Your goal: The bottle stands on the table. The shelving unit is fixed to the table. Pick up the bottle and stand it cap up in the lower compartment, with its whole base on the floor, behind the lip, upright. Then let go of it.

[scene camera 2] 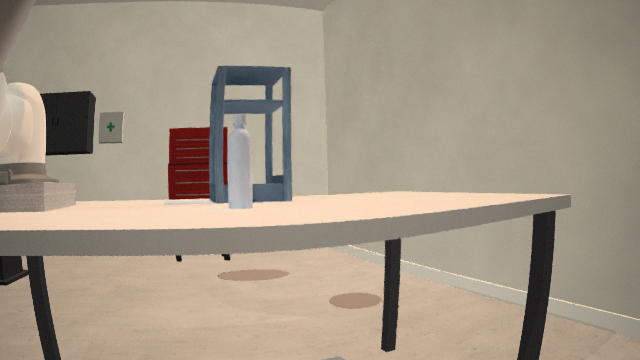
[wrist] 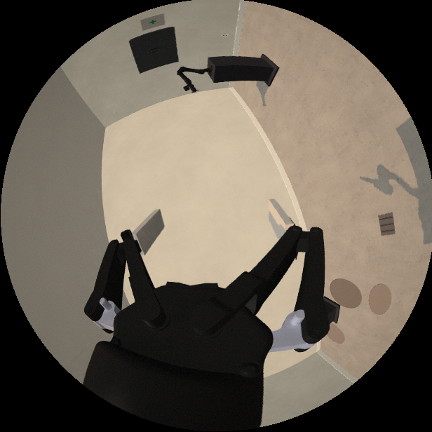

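Pixels of known places: arm's base at its link origin: (scene camera 2: 20,186).
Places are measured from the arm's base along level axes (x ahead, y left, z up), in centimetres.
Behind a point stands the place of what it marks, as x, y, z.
Note:
A pale, whitish bottle (scene camera 2: 240,165) {64.0, -9.6, 3.1} stands upright, cap up, on the table (scene camera 2: 350,210) {82.9, -23.7, -6.1}, in front of the shelving unit as scene camera 2 sees it. The blue shelving unit (scene camera 2: 287,135) {79.2, 16.2, 12.4} stands on the table; its lower compartment is open toward the camera, with a lip at the bottom and a shelf above. My gripper (wrist: 212,213) is wide open and empty in the wrist view, with its two pads far apart and a wall behind them. The gripper does not show in scene camera 2. The bottle and the shelving unit do not show in the wrist view.
A red drawer cabinet (scene camera 2: 189,165) stands behind the table. The white arm (scene camera 2: 22,130) {5.6, -7.9, 13.7} rises from a grey base block (scene camera 2: 55,196) {14.0, -4.1, -2.9} at the table's left. A flat white item (scene camera 2: 187,202) lies left of the shelving unit. A dark wall cabinet (scene camera 2: 70,122) (wrist: 154,50) hangs on the wall.

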